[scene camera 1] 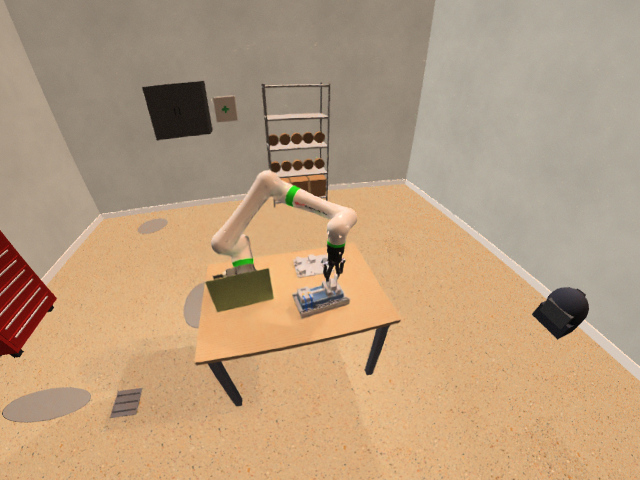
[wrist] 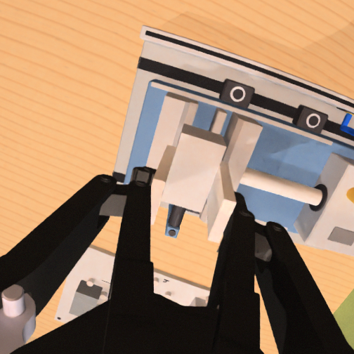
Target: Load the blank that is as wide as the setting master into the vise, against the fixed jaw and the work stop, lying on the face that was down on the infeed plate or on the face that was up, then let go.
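Frame: origin at the arm's base, x right, y down, z ahead, level; centimetres.
Seen in the pictures: gripper, fingertip midpoint: (scene camera 1: 331, 284); arm's base at its link origin: (scene camera 1: 245, 275).
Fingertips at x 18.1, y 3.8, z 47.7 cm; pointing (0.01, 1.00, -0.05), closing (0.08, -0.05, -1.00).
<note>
Offsets run from my fingertips to a thing's top centre. Level surfaces: height alone.
My gripper (scene camera 1: 332, 280) (wrist: 191, 169) points down over the vise and is shut on a pale rectangular blank (wrist: 195, 167). In the wrist view the blank lies over the gap between the vise's fixed jaw (wrist: 167, 122) on the left and its moving jaw (wrist: 245, 135) on the right. Whether it touches the jaws or floor is unclear. A blue bracket with a dark pin (wrist: 175, 217), possibly the work stop, shows past the blank's near end. The vise @(dx +0.9, dy +0.5, dz -7.2 cm) (scene camera 1: 320, 298) (wrist: 280, 160) stands on the table. The infeed plate @(dx -30.0, dy +9.6, dz -2.3 cm) (scene camera 1: 311, 266) (wrist: 95, 265) lies behind it; the setting master cannot be told apart.
The vise's screw (wrist: 282, 186) runs right from the moving jaw to an end block (wrist: 330, 205). Two dark clamps with white rings (wrist: 237, 94) (wrist: 313, 120) sit along the vise base. A green panel (scene camera 1: 240, 290) stands on the table @(dy +10.5 cm) (scene camera 1: 258, 330) in front of the arm's base.
</note>
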